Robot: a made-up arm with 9 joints. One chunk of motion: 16 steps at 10 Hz.
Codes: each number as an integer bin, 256 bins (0 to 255) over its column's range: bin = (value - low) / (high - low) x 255, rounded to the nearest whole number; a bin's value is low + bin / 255 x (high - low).
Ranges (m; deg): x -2..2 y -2..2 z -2..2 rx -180..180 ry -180..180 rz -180..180
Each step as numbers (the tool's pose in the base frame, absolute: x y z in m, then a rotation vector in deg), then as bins.
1 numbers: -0.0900 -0.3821 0.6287 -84.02 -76.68 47.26
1 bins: 122 103 168 68 73 161
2 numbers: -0.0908 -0.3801 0.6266 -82.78 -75.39 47.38
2 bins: 122 103 167 69 74 161
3 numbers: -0.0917 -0.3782 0.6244 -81.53 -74.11 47.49
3 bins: 122 103 167 70 75 161
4 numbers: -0.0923 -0.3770 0.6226 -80.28 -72.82 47.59
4 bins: 122 103 167 71 76 161
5 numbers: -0.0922 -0.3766 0.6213 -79.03 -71.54 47.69
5 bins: 122 103 167 72 77 161
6 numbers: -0.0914 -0.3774 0.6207 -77.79 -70.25 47.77
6 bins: 122 103 167 72 78 161
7 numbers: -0.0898 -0.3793 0.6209 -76.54 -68.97 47.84
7 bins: 122 103 167 73 79 161
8 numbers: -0.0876 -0.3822 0.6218 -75.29 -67.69 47.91
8 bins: 122 103 167 74 80 161
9 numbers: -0.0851 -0.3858 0.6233 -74.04 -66.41 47.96
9 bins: 122 103 167 75 80 161
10 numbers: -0.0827 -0.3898 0.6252 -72.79 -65.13 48.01
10 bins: 122 103 167 76 81 162
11 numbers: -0.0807 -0.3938 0.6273 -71.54 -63.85 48.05
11 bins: 122 102 167 77 82 162
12 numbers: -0.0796 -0.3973 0.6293 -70.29 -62.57 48.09
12 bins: 122 102 168 78 83 162
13 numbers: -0.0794 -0.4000 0.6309 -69.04 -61.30 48.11
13 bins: 122 102 168 79 84 162
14 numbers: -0.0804 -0.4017 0.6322 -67.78 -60.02 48.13
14 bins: 122 102 168 79 85 162
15 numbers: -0.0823 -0.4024 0.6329 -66.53 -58.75 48.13
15 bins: 122 102 168 80 86 162
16 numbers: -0.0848 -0.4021 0.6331 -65.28 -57.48 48.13
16 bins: 122 102 168 81 87 162
